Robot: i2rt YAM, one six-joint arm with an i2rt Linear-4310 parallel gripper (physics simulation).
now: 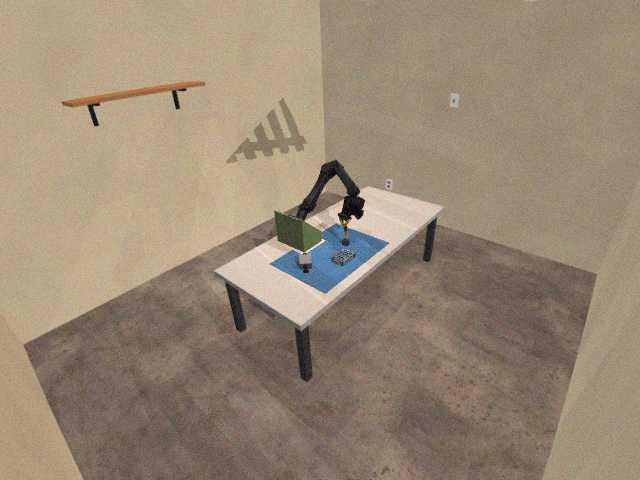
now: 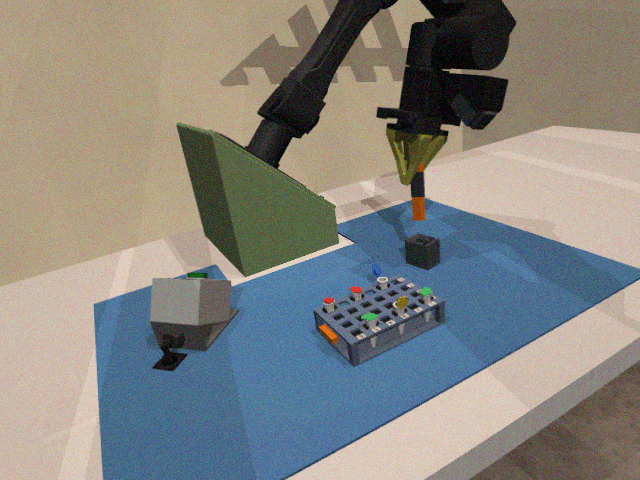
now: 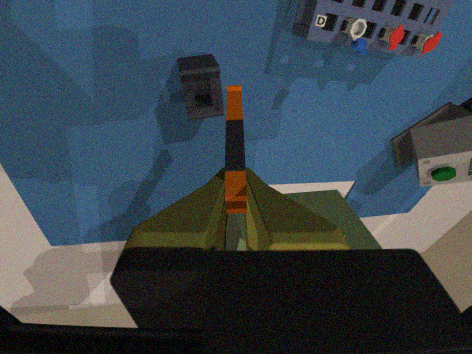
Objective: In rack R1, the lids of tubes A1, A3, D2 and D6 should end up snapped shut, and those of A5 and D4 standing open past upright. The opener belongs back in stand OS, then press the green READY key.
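Places are measured from the arm's base along level axes (x down, y back, z left), in centimetres.
Where they show: gripper, fingertip midpoint: (image 1: 343,228) (image 2: 407,184) (image 3: 236,176); arm's base at its link origin: (image 1: 298,221) (image 2: 257,164).
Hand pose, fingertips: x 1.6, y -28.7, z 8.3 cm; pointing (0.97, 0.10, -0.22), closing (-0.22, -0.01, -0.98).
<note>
Each offset is from my fingertips to the top centre of the thing. "spot": to the spot under its first point. Level surfaces: height alone.
My gripper (image 1: 344,224) (image 2: 415,175) (image 3: 236,176) is shut on the opener {dx -3.3, dy -1.9, dz -0.1 cm} (image 1: 345,234) (image 2: 418,207) (image 3: 234,142), an orange-and-black stick pointing down. Its tip hangs above the dark stand OS {dx +8.2, dy -1.5, dz +0.7 cm} (image 1: 345,242) (image 2: 422,253) (image 3: 200,75), apart from it. Rack R1 {dx +6.4, dy -8.4, dz -15.1 cm} (image 2: 361,353) (image 3: 320,35) holds tubes. In row D, one tube {spot: dx +8.2, dy -6.4, dz -11.9 cm} (image 2: 382,282) (image 3: 357,29) stands open, its blue lid {dx +6.8, dy -5.1, dz -11.3 cm} (image 2: 376,269) (image 3: 359,46) hanging back; two red lids (image 2: 329,300) (image 2: 355,290) look down. In row A, the yellow lid {dx +6.7, dy -12.5, dz -14.5 cm} (image 2: 401,302) is raised; two green lids (image 2: 369,317) (image 2: 425,292) look low; snapping is unclear. The READY key {dx +3.8, dy +8.4, dz -31.0 cm} (image 2: 197,275) (image 3: 443,173) is green.
The key sits on a grey box {spot: dx +6.9, dy +6.3, dz -33.7 cm} (image 1: 305,260) (image 2: 191,302) (image 3: 445,140) at the left of the blue mat {dx +12.2 cm} (image 2: 310,413). A small black object {spot: dx +11.4, dy +4.1, dz -36.3 cm} (image 2: 170,356) lies before it. A green wedge-shaped block (image 1: 294,230) (image 2: 268,217) stands near the arm base.
</note>
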